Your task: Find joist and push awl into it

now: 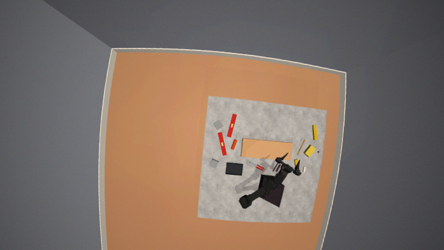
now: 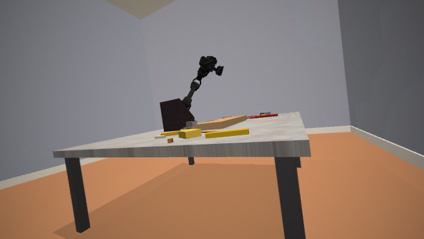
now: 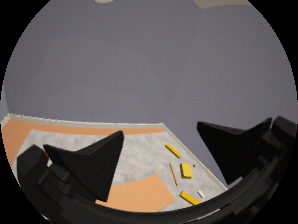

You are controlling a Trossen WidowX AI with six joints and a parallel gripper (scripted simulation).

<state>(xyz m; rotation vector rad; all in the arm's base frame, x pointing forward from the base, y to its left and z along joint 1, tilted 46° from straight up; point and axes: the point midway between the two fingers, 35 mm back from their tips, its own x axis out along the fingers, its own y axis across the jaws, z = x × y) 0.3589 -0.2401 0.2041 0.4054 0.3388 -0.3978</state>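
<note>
Now: gripper tip 20 cm past the stud finder, 11 cm to the left of it and 37 cm above it. From my gripper tip the other things lie so: awl (20 cm behind, 18 cm to the right, 41 cm below); then square indicator window (18 cm behind, 11 cm to the right, 36 cm below); then thin stick (3 cm ahead, 33 cm to the right, 41 cm below).
</note>
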